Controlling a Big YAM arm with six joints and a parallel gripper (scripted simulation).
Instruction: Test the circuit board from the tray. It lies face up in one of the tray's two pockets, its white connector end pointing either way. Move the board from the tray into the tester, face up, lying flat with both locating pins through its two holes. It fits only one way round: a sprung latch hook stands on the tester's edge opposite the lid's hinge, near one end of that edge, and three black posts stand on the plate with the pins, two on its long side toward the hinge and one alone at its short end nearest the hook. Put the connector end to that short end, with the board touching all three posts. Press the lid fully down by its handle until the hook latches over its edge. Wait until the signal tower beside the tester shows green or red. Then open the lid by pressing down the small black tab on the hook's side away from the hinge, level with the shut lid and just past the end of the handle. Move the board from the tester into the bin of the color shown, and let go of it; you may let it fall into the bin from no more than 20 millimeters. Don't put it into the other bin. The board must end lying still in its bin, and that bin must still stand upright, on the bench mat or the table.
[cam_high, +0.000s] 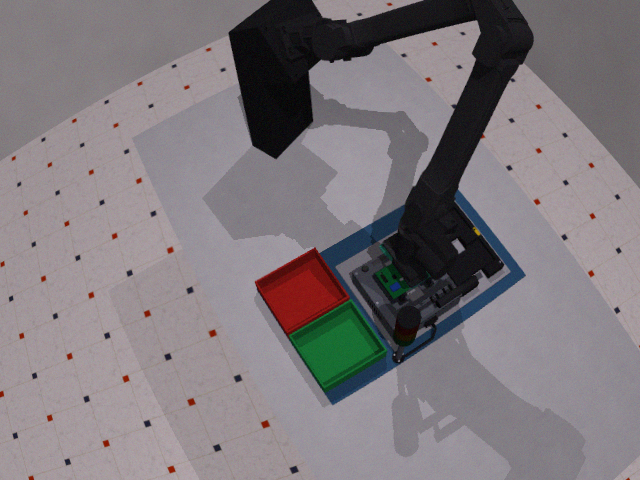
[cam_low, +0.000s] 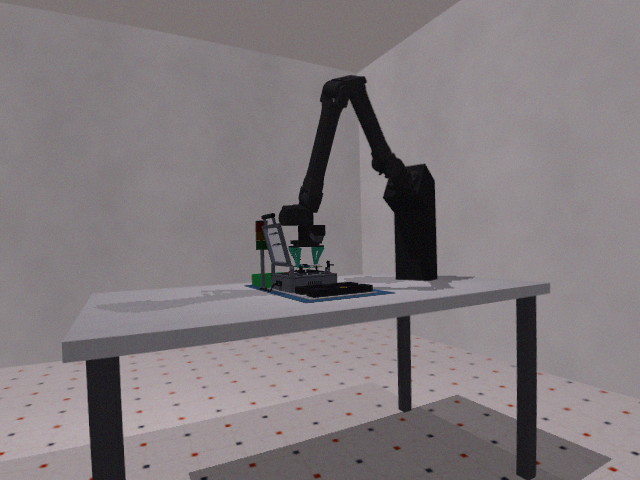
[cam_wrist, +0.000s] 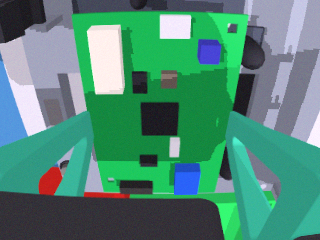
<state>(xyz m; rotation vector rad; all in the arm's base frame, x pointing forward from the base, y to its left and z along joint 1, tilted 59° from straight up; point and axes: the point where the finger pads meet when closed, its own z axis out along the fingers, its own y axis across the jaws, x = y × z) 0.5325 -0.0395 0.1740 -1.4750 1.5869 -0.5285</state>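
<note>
Now: the green circuit board right at my hand. From my hand the other things lie so: latch hook (7 cm behind, 5 cm to the left); tester lid (12 cm ahead, 9 cm above, 2 cm to the left); tester plate (2 cm below, 1 cm to the left).
</note>
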